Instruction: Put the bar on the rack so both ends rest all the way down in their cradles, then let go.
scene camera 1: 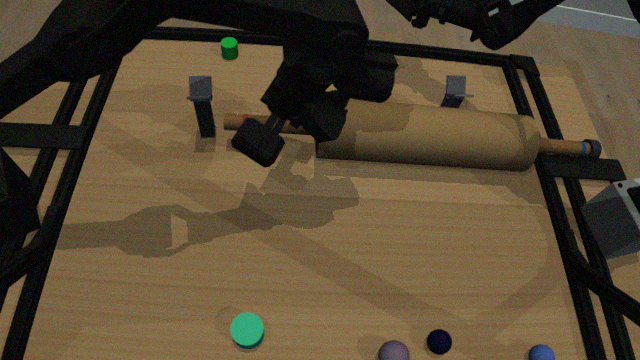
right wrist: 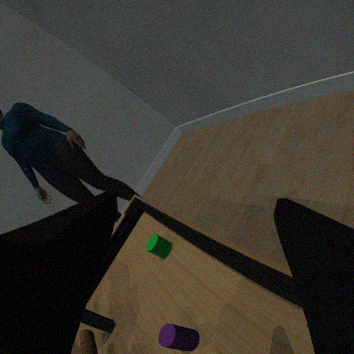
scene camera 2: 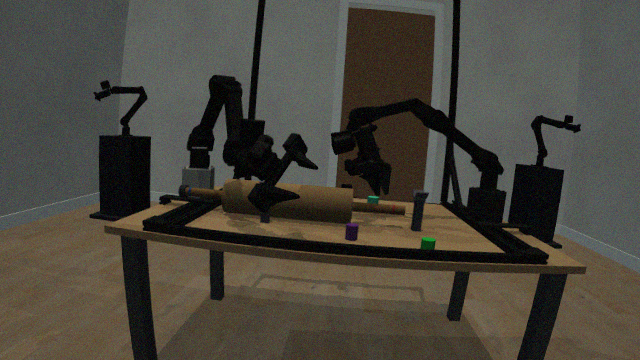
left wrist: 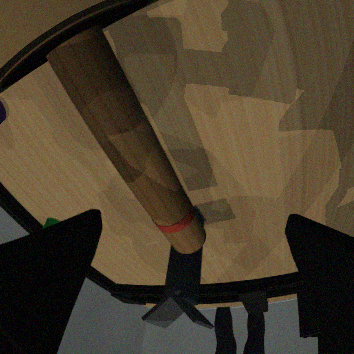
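Seen in the pictures: left gripper, fingertip midpoint: (scene camera 1: 262, 124) (scene camera 2: 382, 195) (left wrist: 197, 223); right gripper, fingertip midpoint: (right wrist: 198, 205) (scene camera 2: 308, 182); left arm's base, link origin: (scene camera 2: 488, 189); right arm's base, link origin: (scene camera 2: 198, 167).
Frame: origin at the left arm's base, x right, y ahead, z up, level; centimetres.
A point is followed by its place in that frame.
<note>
The bar (scene camera 1: 435, 137) @[x 22.1, y 66.6, z -2.3 cm] (scene camera 2: 325, 203) @[x 8.9, y 61.1, z -5.0 cm] has a thick tan body and thin handles. It appears to lie on the table, out of both cradles. Its red-banded handle (left wrist: 125, 135) @[x 7.5, y 47.1, z -5.0 cm] (right wrist: 87, 342) @[x 2.4, y 42.6, z -5.5 cm] points at one rack post (scene camera 1: 204, 117) @[x -0.7, y 35.6, z -6.0 cm] (scene camera 2: 417, 212) @[x -2.8, y 37.0, z -5.9 cm] (left wrist: 183, 270) @[x -0.9, y 36.8, z -4.5 cm]; the blue-banded end reaches over the frame. The other rack post (scene camera 1: 455, 89) @[x 15.6, y 76.3, z -1.4 cm] (scene camera 2: 265, 218) @[x 14.9, y 76.5, z -10.2 cm] stands beside the body, mostly hidden in scene camera 2. My left gripper (scene camera 1: 295, 131) (scene camera 2: 380, 189) @[x 7.4, y 42.6, z -2.6 cm] (left wrist: 197, 223) @[x 7.4, y 42.6, z -2.6 cm] is open and empty above the red-banded handle. My right gripper (scene camera 2: 307, 181) @[x -9.8, y 75.4, z 3.9 cm] (right wrist: 198, 205) @[x -9.8, y 75.4, z 3.9 cm] is open and empty, beyond the bar in scene camera 1.
A green cylinder (scene camera 1: 229, 49) @[x -17.5, y 47.0, z -8.6 cm] (scene camera 2: 428, 243) @[x -20.4, y 48.7, z -8.8 cm] (right wrist: 159, 246) @[x -18.4, y 49.1, z -9.2 cm] and a purple cylinder (scene camera 2: 352, 231) @[x -5.4, y 60.5, z -9.1 cm] (right wrist: 179, 337) @[x -4.1, y 61.4, z -8.5 cm] stand near one table edge. A teal disc (scene camera 1: 247, 330) @[x 33.7, y 27.3, z -8.3 cm] (scene camera 2: 373, 199) @[x 31.6, y 28.5, z -9.0 cm] and several balls, including a dark one (scene camera 1: 439, 341) @[x 48.1, y 49.6, z -8.1 cm], lie on the opposite side. A black frame (scene camera 1: 505, 59) @[x 8.3, y 103.0, z -9.6 cm] borders the work area.
</note>
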